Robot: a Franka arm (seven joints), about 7 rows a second.
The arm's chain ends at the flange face. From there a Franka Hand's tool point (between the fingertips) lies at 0.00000 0.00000 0.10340 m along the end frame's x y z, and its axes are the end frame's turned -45 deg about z.
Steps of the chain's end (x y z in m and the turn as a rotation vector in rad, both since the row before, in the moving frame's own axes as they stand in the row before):
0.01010 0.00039 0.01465 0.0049 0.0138 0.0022
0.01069 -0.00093 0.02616 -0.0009 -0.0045 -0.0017
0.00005 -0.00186 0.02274 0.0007 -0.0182 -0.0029
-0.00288 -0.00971 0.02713 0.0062 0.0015 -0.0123
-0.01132 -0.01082 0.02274 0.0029 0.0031 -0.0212
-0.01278 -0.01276 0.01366 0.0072 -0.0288 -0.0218
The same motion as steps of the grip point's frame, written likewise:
0.00823 0.00807 0.01464 -0.0063 0.0132 0.0022
0.00782 0.00664 0.02616 0.0025 -0.0038 -0.0017
0.00007 -0.00266 0.02272 0.0134 -0.0124 -0.0029
0.00539 -0.00925 0.02713 0.0033 0.0054 -0.0123
0.00009 -0.01565 0.02274 -0.0001 0.0042 -0.0212
-0.00162 -0.02067 0.01361 0.0255 -0.0153 -0.0218

